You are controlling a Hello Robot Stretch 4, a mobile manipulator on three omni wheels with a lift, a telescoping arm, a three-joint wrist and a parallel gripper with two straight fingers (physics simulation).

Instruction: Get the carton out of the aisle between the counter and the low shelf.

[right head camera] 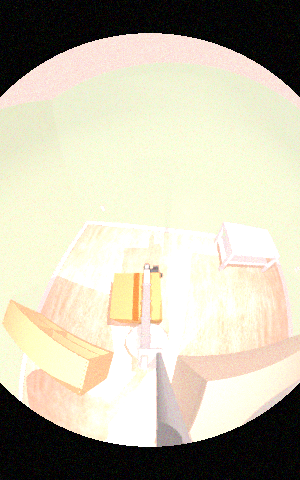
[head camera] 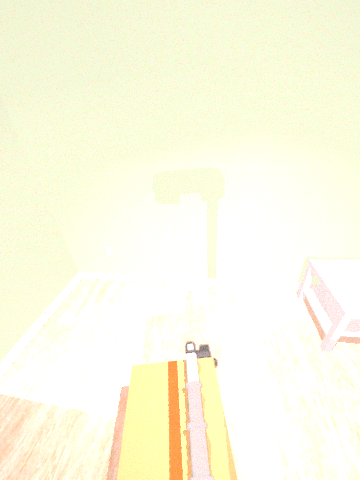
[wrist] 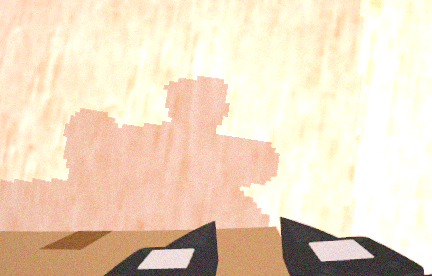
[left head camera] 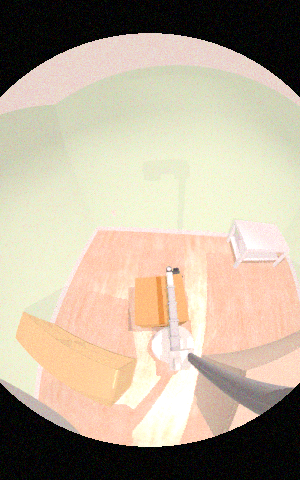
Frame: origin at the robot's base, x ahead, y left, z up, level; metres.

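Seen in the pictures: gripper, fingertip midpoint: (wrist: 248, 239).
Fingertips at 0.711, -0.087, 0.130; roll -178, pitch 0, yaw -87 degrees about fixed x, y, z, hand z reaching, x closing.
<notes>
A point is followed by its place in that frame, as x, y, z.
The carton (head camera: 150, 420) @[0.418, 0.208, 0.379] (left head camera: 146, 302) @[0.405, 0.217, 0.379] (right head camera: 124, 297) @[0.410, 0.198, 0.380] (wrist: 250, 250) @[0.676, -0.090, 0.051] is a yellow-orange box with a darker orange tape stripe. It stands upright on the floor in front of my base, past the gap between the tan low shelf (left head camera: 75, 362) @[-0.205, 0.727, 0.583] (right head camera: 60, 350) @[-0.180, 0.634, 0.583] at left and the larger beige counter (left head camera: 215, 395) @[-0.461, -0.258, 0.564] (right head camera: 250, 395) at right. It shows clear of both. My arm reaches out over its top. My gripper (head camera: 198, 348) (left head camera: 173, 270) (right head camera: 151, 269) (wrist: 248, 239) @[0.711, -0.087, 0.130] is open and empty, with its fingers at the carton's far edge. The carton's near face is mostly hidden.
A white side table (head camera: 345, 290) @[1.021, -1.116, 0.423] (left head camera: 260, 237) @[0.992, -1.351, 0.423] (right head camera: 250, 240) @[1.007, -1.391, 0.423] stands at the back right by the green wall (left head camera: 120, 130) @[1.762, 0.380, 1.606]. My round white base (left head camera: 159, 345) @[-0.003, 0.122, 0.187] is close behind the carton. The counter lies close to my right, the low shelf to my left. The head view is strongly overexposed.
</notes>
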